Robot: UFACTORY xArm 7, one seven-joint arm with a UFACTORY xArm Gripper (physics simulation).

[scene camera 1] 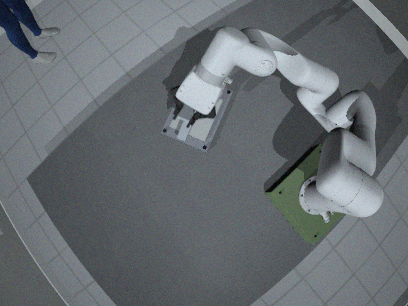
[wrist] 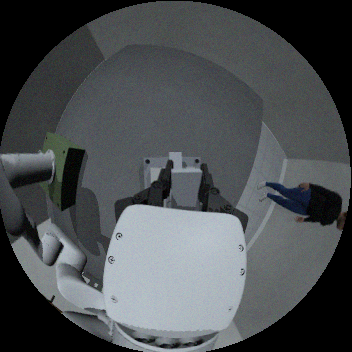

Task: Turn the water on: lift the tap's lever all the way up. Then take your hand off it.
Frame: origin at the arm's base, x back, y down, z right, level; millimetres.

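Seen in the pictures: gripper, fingertip midpoint: (scene camera 1: pixel 182 120) (wrist: pixel 185 169); arm's base, origin of the base link: (scene camera 1: pixel 315 195) (wrist: pixel 49 166).
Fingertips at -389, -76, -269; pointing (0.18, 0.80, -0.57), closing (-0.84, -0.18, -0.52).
Pixels of each thing's top centre, then the offset from my fingertips to it, as dx, dy, dz.
- pale grey base plate, middle of its top: (wrist: pixel 172 196) (scene camera 1: pixel 197 110) -53, +155, +73
- tap's lever, middle of its top: (wrist: pixel 186 211) (scene camera 1: pixel 190 103) -26, -29, +40
The tap stands on a pale grey base plate (scene camera 1: pixel 194 143) (wrist: pixel 156 162). Its light spout (scene camera 1: pixel 183 132) (wrist: pixel 175 158) sticks out past the fingers towards the plate's edge. The tap's lever (scene camera 1: pixel 186 113) (wrist: pixel 186 186) is a grey block between the dark fingers. My gripper (scene camera 1: pixel 182 121) (wrist: pixel 185 169) is shut on the lever, with one finger on each side of it. The white gripper housing hides the rear of the tap and the lever's root, so the lever's exact angle is hard to tell.
The arm's base stands on a green block (scene camera 1: pixel 290 210) (wrist: pixel 59 172), to the right in the scene view and left in the wrist view. The arm arches from it to the tap. A person (scene camera 1: pixel 22 30) (wrist: pixel 320 205) is beyond the dark floor area's edge.
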